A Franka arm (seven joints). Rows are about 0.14 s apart.
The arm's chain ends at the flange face. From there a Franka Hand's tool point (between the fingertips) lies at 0.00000 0.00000 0.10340 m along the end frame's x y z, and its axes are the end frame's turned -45 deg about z.
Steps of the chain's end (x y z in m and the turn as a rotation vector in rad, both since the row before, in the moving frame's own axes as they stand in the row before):
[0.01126, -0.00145, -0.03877, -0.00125, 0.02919, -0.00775]
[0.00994, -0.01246, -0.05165, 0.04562, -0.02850, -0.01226]
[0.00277, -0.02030, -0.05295, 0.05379, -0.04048, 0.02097]
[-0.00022, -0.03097, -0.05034, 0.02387, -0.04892, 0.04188]
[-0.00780, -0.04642, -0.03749, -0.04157, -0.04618, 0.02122]
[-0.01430, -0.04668, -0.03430, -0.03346, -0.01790, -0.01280]
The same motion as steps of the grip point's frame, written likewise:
[0.01104, 0.00915, -0.03881, -0.02152, 0.01976, -0.00775]
[0.01706, -0.00721, -0.05180, 0.05241, 0.01211, -0.01226]
[0.01736, -0.01927, -0.05318, 0.06666, 0.00941, 0.02097]
[0.02002, -0.02741, -0.05049, 0.05147, -0.01771, 0.04188]
[0.02090, -0.03874, -0.03769, 0.00326, -0.06205, 0.02122]
[0.01915, -0.04196, -0.03437, -0.01100, -0.03632, -0.01280]

